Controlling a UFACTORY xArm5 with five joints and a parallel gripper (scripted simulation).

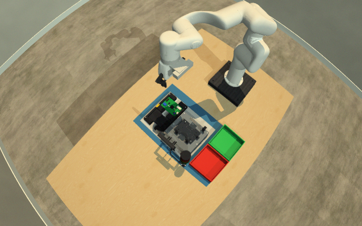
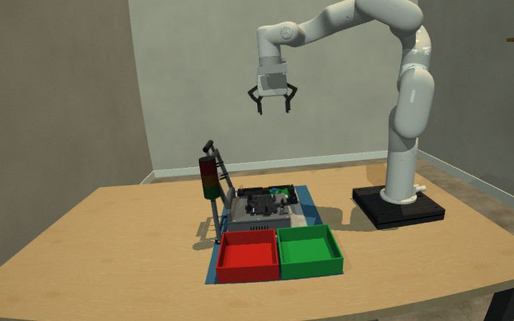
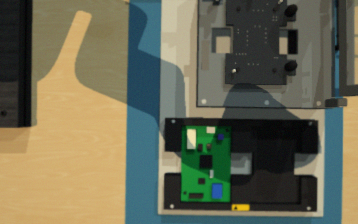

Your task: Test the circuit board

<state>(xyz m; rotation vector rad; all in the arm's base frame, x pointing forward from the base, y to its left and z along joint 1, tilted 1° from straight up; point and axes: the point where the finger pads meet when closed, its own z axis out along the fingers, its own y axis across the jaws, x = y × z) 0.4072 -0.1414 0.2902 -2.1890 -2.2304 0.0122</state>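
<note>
The green circuit board lies 310 mm below my hand. Round my hand: green bin: 370 mm to the left, 320 mm below, 50 mm behind; then tester lid: 180 mm ahead, 170 mm to the left, 150 mm below; then red bin: 370 mm to the left, 320 mm below, 100 mm ahead.
</note>
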